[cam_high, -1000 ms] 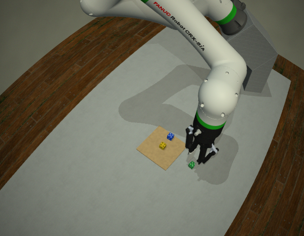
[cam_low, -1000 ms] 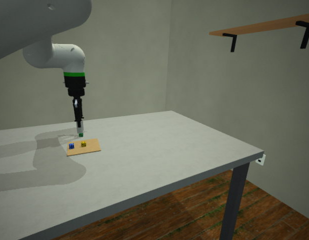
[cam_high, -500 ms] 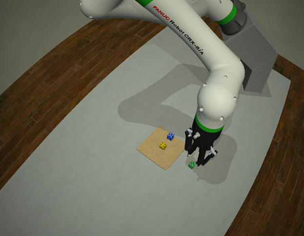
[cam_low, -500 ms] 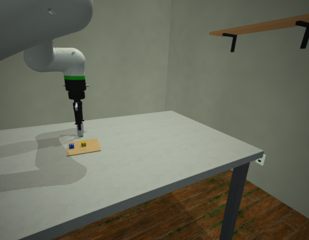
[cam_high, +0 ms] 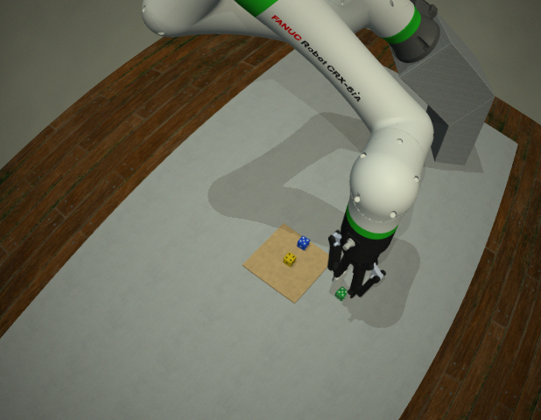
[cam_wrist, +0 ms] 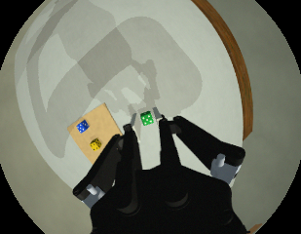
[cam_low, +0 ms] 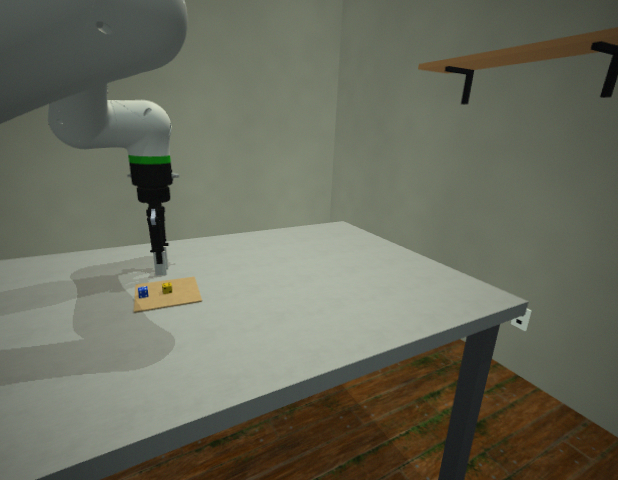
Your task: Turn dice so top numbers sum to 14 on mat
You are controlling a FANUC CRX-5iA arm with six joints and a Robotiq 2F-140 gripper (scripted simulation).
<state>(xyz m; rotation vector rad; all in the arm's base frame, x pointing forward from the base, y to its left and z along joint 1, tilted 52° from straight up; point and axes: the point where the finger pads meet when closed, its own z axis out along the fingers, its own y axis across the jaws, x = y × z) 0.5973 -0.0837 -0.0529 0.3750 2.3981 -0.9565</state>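
The green die is 20 mm below my hand. Also, from my hand: yellow die: 130 mm to the right, 40 mm behind, 20 mm below; then tan mat: 130 mm to the right, 40 mm behind, 30 mm below; then blue die: 110 mm to the right, 90 mm behind, 20 mm below.
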